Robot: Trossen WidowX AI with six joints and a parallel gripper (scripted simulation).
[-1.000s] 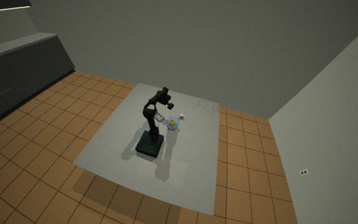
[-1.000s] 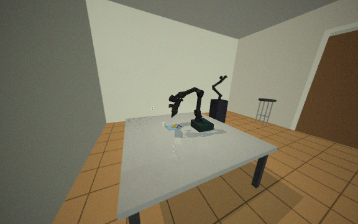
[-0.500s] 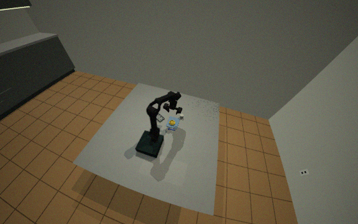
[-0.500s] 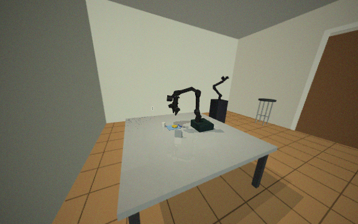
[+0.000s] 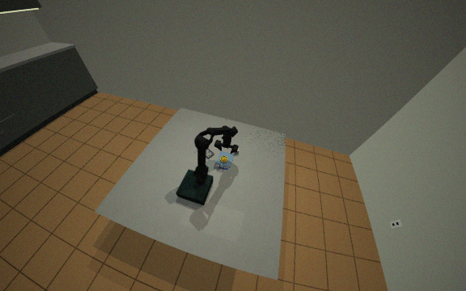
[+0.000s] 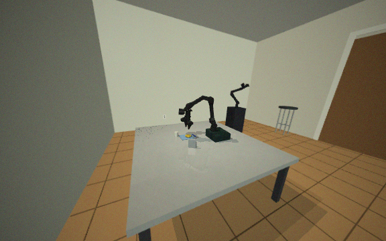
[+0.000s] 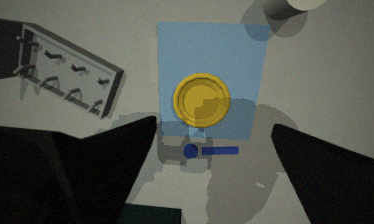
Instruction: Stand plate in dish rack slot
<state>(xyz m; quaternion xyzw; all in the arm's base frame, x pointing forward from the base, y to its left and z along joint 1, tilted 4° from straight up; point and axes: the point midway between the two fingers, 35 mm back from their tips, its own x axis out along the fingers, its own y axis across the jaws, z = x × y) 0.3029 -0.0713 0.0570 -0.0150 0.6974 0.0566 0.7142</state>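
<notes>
Right now the yellow plate is 10 mm behind my gripper tip, 10 mm to the left of it and 90 mm below it. From my gripper tip the other things lie so: grey dish rack 190 mm to the left, 90 mm below; white cup 120 mm ahead, 60 mm to the right, 90 mm below; light blue mat 10 mm ahead, 110 mm below.
</notes>
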